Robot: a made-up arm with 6 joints.
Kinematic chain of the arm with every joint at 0, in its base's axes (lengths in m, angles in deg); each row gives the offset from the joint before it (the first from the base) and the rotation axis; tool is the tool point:
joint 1: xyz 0 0 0.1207 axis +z
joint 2: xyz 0 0 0 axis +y
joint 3: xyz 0 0 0.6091 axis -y
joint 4: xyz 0 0 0 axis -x
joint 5: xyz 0.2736 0 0 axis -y
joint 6: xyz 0 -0.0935 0 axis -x
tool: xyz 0 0 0
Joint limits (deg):
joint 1: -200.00..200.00
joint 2: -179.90..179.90
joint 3: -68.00..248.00
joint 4: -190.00..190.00
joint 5: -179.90..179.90
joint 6: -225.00..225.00
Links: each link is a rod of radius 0.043 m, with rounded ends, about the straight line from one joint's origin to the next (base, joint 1, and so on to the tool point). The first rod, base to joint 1, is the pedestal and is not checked.
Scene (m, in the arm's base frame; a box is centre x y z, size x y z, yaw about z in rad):
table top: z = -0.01
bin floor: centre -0.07 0.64 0 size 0.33 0.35 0.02 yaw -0.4
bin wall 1: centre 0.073 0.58 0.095 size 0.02 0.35 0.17 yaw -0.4
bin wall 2: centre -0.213 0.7 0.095 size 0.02 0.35 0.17 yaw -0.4
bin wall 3: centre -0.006 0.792 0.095 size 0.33 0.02 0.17 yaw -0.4
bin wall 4: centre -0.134 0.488 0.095 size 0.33 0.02 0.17 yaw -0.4
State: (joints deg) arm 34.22 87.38 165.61 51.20 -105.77 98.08
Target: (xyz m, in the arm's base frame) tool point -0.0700 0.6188 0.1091
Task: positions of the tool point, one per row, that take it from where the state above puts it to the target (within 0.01 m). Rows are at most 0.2 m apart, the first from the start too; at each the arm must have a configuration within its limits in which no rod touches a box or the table.
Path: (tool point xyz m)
1: 0.4788 0.1446 0.5624
2: 0.3760 0.0269 0.6657
3: 0.2300 -0.0460 0.7355
4: 0.0641 -0.0604 0.7682
5: -0.0954 -0.0137 0.7625
6: -0.2233 0.0857 0.7192
7: -0.3005 0.2195 0.6415
8: -0.3175 0.3636 0.5344
9: -0.2754 0.4922 0.4045
10: -0.1861 0.5824 0.2599
11: -0.0700 0.6188 0.1091

